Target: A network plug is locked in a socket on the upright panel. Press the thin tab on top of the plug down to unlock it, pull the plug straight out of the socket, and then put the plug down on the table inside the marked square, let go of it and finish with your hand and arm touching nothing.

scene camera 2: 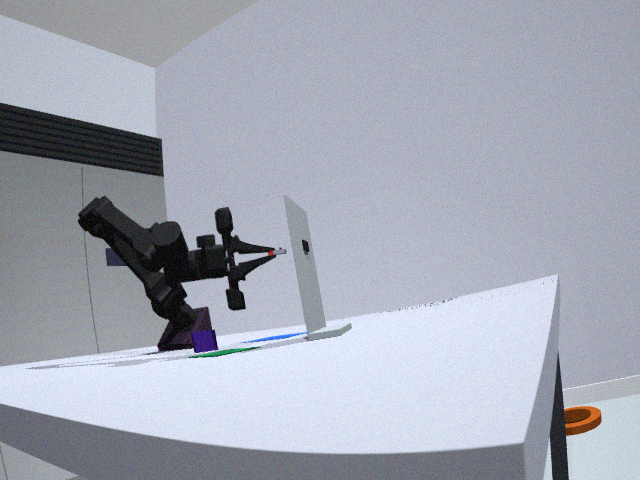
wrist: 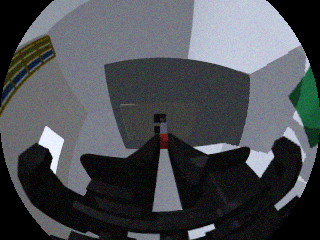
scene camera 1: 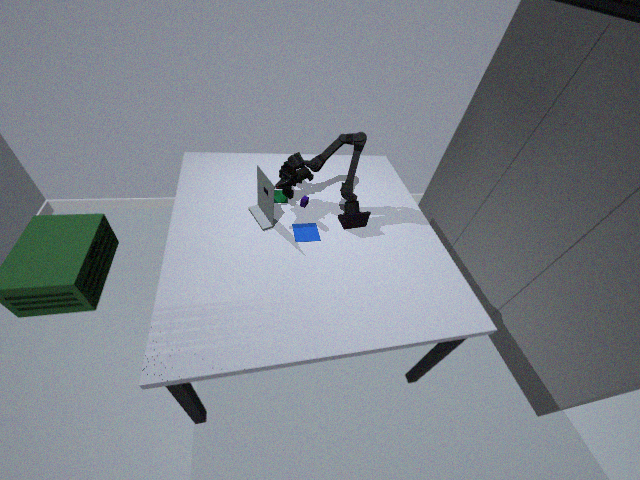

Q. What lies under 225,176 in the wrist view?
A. My gripper.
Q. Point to a grey panel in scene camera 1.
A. At 263,213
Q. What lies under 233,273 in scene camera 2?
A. My gripper.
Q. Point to a grey panel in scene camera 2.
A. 311,300
